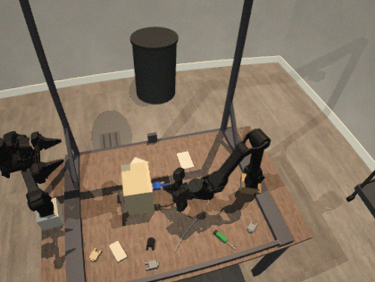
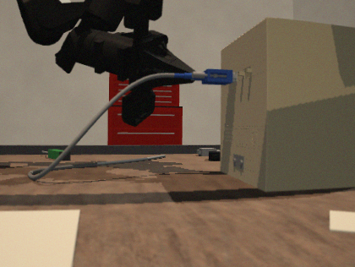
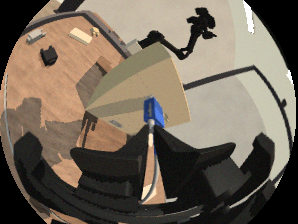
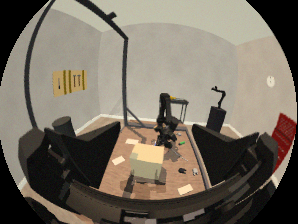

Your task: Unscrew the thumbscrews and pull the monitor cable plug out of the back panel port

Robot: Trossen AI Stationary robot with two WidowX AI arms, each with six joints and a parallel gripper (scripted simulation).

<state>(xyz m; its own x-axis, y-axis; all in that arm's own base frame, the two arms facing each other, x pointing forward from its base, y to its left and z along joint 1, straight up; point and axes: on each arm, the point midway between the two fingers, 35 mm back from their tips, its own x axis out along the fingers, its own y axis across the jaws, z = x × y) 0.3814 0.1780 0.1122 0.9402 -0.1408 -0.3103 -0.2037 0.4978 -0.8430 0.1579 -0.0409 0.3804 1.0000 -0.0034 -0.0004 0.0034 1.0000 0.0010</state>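
Now: the blue plug 50 mm to the right of my left hand, 30 mm behind it and 10 mm below it. The rest, counted from my left hand: back panel (80 mm to the right, 50 mm below, 50 mm behind); then beige box (140 mm to the right, 60 mm behind, 50 mm below).
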